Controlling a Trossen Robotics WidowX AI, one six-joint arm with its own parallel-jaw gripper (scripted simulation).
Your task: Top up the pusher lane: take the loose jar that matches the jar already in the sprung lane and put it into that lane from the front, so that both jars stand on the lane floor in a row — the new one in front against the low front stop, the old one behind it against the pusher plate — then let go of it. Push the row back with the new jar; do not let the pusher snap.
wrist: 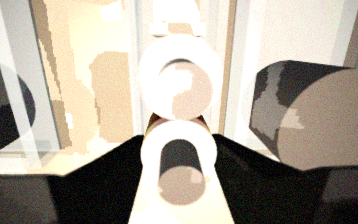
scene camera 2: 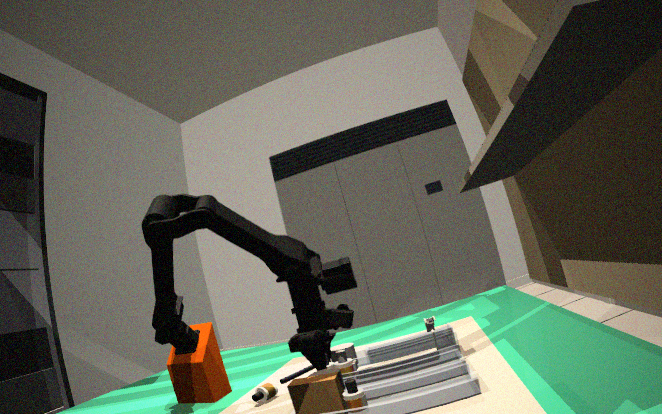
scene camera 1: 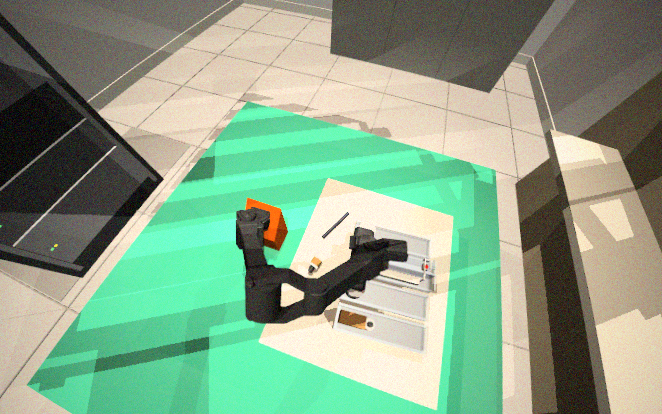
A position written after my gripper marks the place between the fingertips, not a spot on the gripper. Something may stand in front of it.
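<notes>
Wrist view: my gripper (wrist: 177,141). Scene camera 1: a grey lane rack (scene camera 1: 428,285). Scene camera 2: the rack (scene camera 2: 411,345), together with my gripper (scene camera 2: 326,371).
</notes>
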